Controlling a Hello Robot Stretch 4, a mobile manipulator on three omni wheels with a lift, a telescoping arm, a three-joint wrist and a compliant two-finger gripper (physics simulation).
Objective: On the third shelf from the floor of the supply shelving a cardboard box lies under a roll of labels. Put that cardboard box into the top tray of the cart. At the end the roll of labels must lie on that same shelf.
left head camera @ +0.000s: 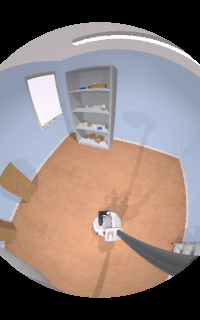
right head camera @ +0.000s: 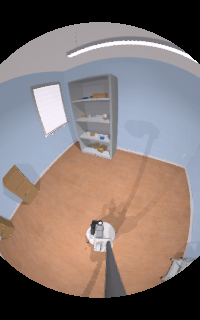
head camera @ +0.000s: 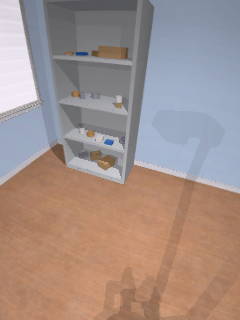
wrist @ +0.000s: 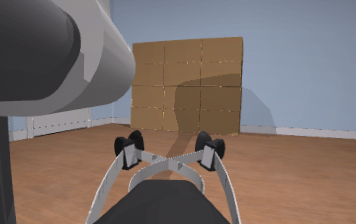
Scene:
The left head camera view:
grey supply shelving: 106,73
window: 42,90
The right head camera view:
grey supply shelving: 82,87
window: 47,98
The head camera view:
grey supply shelving: 109,77
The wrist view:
my gripper: 170,143
white door: 36,126
carton stack: 192,85

